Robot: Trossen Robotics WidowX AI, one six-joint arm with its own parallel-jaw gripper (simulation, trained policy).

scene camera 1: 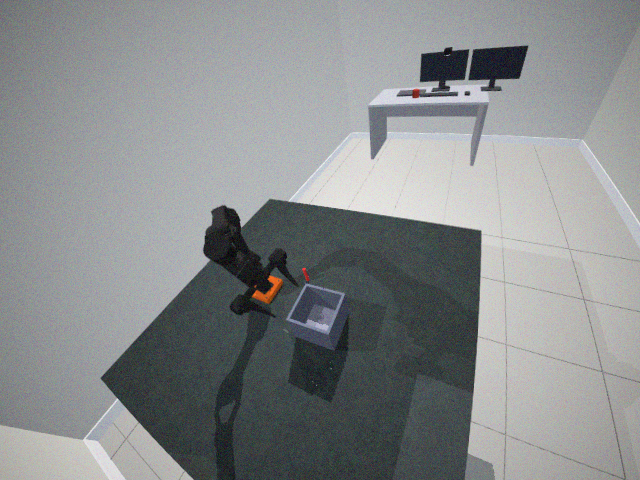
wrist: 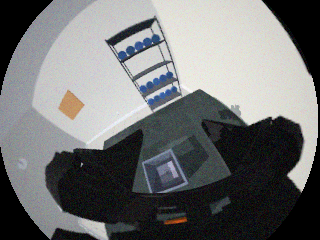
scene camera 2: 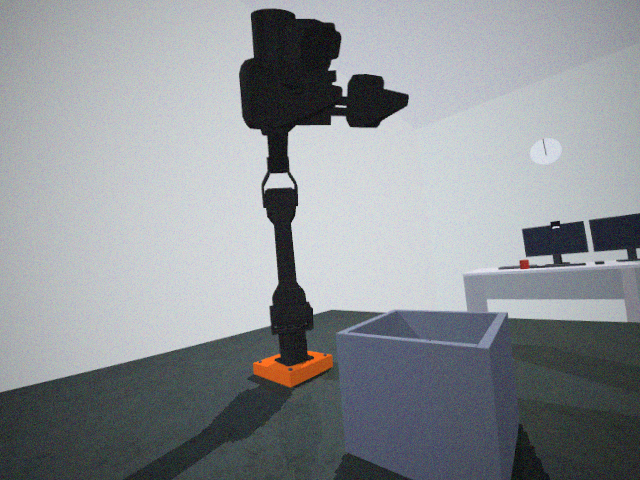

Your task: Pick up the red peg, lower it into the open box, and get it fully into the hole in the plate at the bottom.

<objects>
My gripper shows in scene camera 1, in the wrist view (pixel 172 127) and in scene camera 2. One and the same spot on my gripper: (scene camera 2: pixel 288 100) is (scene camera 1: pixel 253 302).
</objects>
